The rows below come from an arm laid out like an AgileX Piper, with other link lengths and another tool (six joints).
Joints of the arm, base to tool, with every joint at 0 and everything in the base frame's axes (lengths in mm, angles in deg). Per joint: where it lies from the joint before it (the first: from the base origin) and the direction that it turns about. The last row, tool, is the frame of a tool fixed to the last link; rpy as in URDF.
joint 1: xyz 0 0 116.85 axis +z
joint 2: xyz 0 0 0 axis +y
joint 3: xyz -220.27 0 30.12 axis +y
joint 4: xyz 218.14 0 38.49 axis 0.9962 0 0.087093
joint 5: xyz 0 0 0 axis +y
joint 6: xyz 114.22 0 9.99 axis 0.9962 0 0.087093
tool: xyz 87.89 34 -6.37 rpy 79.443 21.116 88.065
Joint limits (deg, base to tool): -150..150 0..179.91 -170..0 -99.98..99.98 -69.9..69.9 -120..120
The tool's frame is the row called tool.
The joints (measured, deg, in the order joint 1, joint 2, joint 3, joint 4, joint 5, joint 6), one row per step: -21.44, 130.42, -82.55, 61.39, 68.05, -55.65; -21.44, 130.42, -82.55, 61.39, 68.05, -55.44; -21.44, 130.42, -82.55, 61.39, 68.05, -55.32; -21.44, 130.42, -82.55, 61.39, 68.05, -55.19; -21.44, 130.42, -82.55, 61.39, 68.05, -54.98; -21.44, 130.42, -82.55, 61.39, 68.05, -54.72; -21.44, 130.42, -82.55, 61.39, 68.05, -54.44; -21.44, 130.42, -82.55, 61.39, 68.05, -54.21; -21.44, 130.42, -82.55, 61.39, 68.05, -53.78; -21.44, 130.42, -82.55, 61.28, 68.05, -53.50; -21.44, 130.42, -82.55, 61.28, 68.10, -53.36; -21.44, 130.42, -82.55, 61.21, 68.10, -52.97; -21.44, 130.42, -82.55, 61.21, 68.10, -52.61; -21.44, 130.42, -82.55, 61.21, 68.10, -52.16
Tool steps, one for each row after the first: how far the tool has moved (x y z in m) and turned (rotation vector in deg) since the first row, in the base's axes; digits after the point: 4 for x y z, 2 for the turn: 0.0001, 0.0000, 0.0001, 0.06, 0.16, -0.12; 0.0002, 0.0000, 0.0001, 0.09, 0.25, -0.19; 0.0002, 0.0000, 0.0002, 0.12, 0.35, -0.27; 0.0004, 0.0000, 0.0002, 0.18, 0.51, -0.39; 0.0005, 0.0001, 0.0003, 0.25, 0.71, -0.54; 0.0007, 0.0001, 0.0004, 0.33, 0.93, -0.70; 0.0008, 0.0001, 0.0005, 0.39, 1.11, -0.83; 0.0010, 0.0001, 0.0006, 0.51, 1.44, -1.08; 0.0009, 0.0000, 0.0005, 0.51, 1.68, -1.17; 0.0009, 0.0001, 0.0006, 0.58, 1.80, -1.22; 0.0009, 0.0001, 0.0006, 0.64, 2.12, -1.40; 0.0011, 0.0001, 0.0007, 0.73, 2.39, -1.61; 0.0013, 0.0001, 0.0008, 0.86, 2.74, -1.87
